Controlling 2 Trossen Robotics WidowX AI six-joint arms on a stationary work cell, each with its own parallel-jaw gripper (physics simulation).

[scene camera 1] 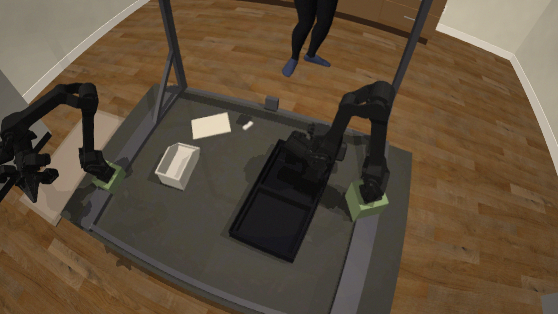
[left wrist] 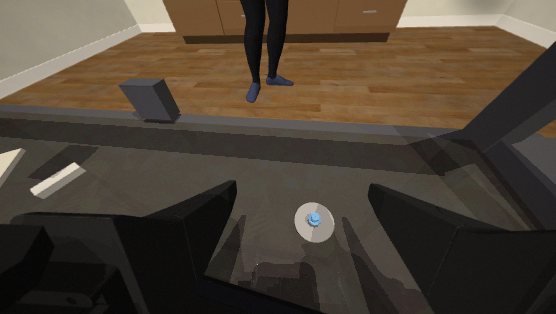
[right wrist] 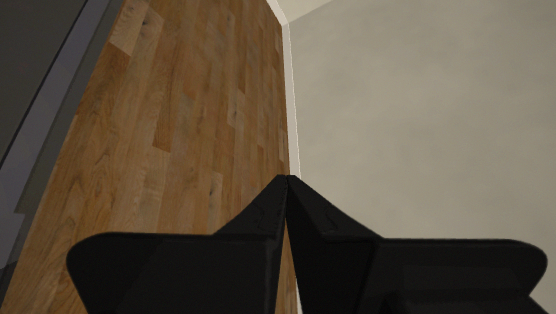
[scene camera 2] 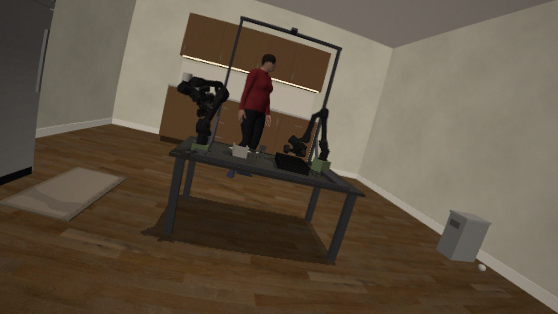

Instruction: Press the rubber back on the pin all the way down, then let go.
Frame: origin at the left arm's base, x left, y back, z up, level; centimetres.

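Seen in the pictures: left gripper, between the fingertips: [left wrist: 301, 188] [scene camera 2: 290, 154]; right gripper, between the fingertips: [scene camera 1: 35, 202] [right wrist: 285, 183] [scene camera 2: 211, 109]; left arm's base, origin of its link: [scene camera 1: 370, 192] [scene camera 2: 322, 159]; right arm's base, origin of its link: [scene camera 1: 106, 173] [scene camera 2: 201, 143].
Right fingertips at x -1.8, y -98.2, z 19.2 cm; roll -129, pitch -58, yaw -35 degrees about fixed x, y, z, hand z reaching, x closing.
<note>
Pixels of each thing's top centre, then the offset from my right fingertips to it. "*": a spot on its surface instead.
- flat white disc, centre of its top: [left wrist: 315, 217] dx -23.6, dy +89.8, dz -27.6 cm
- two-part black tray, centre of its top: [scene camera 1: 286, 193] [scene camera 2: 291, 159] dx -5.4, dy +72.9, dz -23.4 cm
- white open box, a spot on its surface: [scene camera 1: 178, 162] * dx -25.6, dy +38.0, dz -27.3 cm
- cream sheet, centre of its top: [scene camera 1: 210, 125] dx -41.5, dy +50.9, dz -28.0 cm
- small white bar, centre of its top: [left wrist: 55, 177] [scene camera 1: 247, 125] dx -38.5, dy +65.5, dz -27.7 cm
- grey block, centre of its top: [left wrist: 139, 81] [scene camera 1: 272, 98] dx -46.5, dy +76.2, dz -22.8 cm
The pin is a flat white disc [left wrist: 303, 229] lying on the table, between and beyond the left fingers in the left wrist view. A small blue rubber back [left wrist: 314, 219] sits at its centre; how far down it sits is too small to tell. The pin does not show in the scene views. My left gripper [left wrist: 301, 188] is open and empty, above the table and the far end of the black tray, with its fingertips apart from the pin. My right gripper [right wrist: 285, 183] is shut and empty, held up off the left side of the table.
The two-part black tray [scene camera 1: 272, 217] [scene camera 2: 292, 163] lies under the left gripper. A white open box [scene camera 1: 178, 162] [scene camera 2: 240, 151], a cream sheet [scene camera 1: 211, 126] and a small white bar [scene camera 1: 247, 125] [left wrist: 57, 181] lie farther left. A grey block [scene camera 1: 271, 103] [left wrist: 150, 99] stands at the far edge.
</note>
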